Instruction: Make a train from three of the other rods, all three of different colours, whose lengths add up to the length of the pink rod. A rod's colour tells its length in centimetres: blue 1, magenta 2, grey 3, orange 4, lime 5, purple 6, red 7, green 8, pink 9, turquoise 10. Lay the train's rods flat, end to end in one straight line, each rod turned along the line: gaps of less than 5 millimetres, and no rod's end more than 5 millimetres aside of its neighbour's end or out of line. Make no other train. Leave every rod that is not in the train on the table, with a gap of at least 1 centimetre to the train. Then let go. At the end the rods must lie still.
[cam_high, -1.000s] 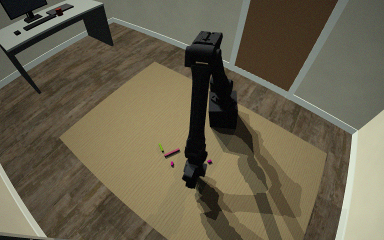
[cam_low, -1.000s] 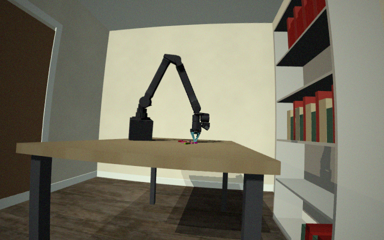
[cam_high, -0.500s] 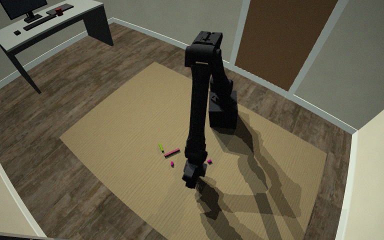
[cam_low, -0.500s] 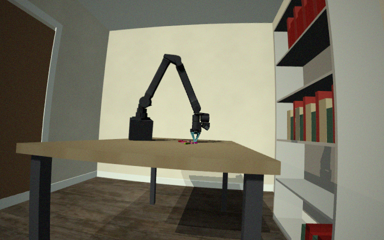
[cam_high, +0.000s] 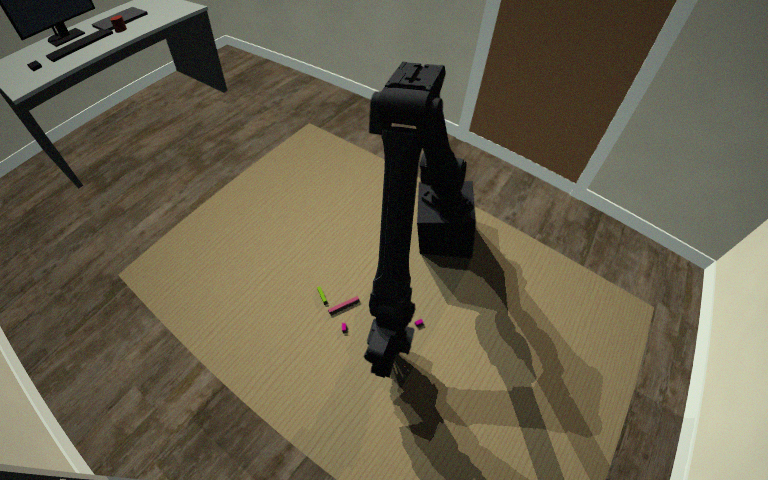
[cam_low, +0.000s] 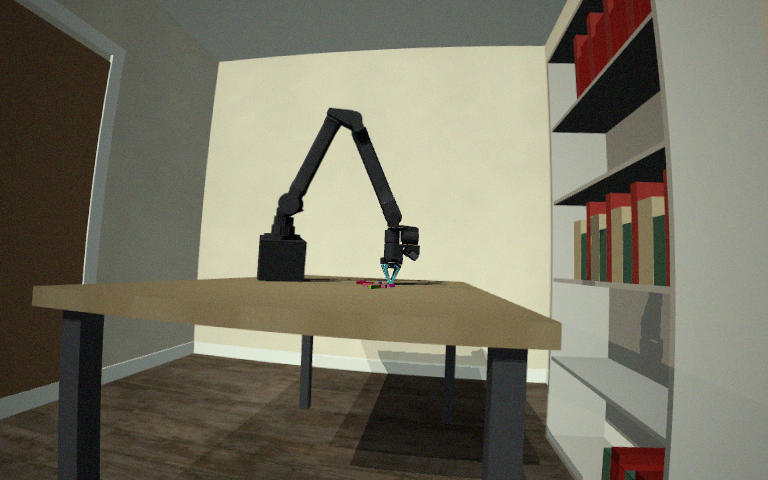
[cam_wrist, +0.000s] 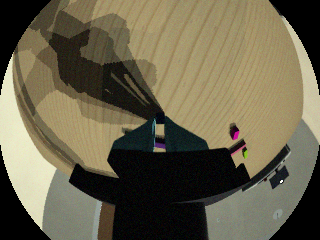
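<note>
Now: hand 10 mm above the blue rod. Also, from my hand: red rod: 70 mm to the right, 70 mm behind, 10 mm below; then pink rod: 170 mm to the right, 10 mm below; then purple rod: 40 mm behind, 10 mm to the right, 10 mm below.
</note>
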